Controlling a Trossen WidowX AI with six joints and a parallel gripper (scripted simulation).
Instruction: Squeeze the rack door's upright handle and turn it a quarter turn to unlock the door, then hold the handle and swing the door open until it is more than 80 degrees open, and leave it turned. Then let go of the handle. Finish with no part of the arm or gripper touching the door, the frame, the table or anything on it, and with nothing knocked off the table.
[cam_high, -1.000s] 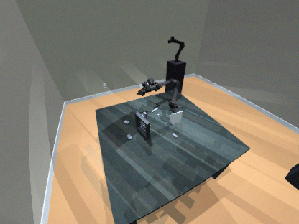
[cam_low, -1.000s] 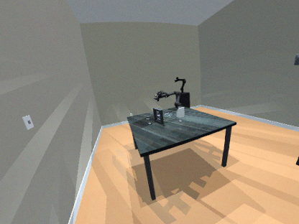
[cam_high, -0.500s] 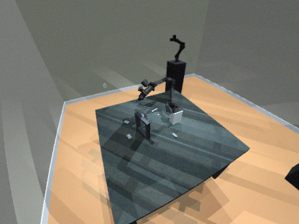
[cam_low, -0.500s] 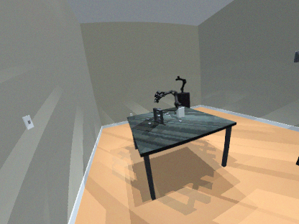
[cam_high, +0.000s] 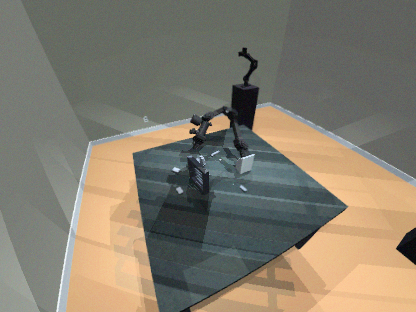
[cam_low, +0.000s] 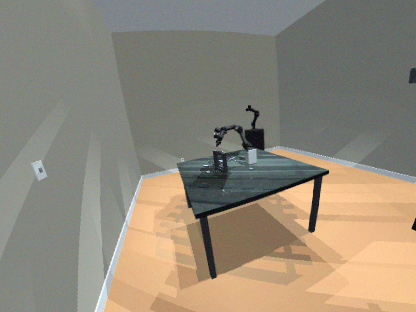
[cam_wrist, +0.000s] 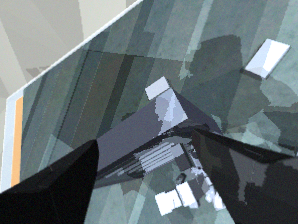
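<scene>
The grey door handle is 140 mm below my gripper tip, 50 mm behind it and 20 mm to the left of it. From my gripper tip the other things lie so: light grey box: 250 mm below, 110 mm to the right, 80 mm behind.
</scene>
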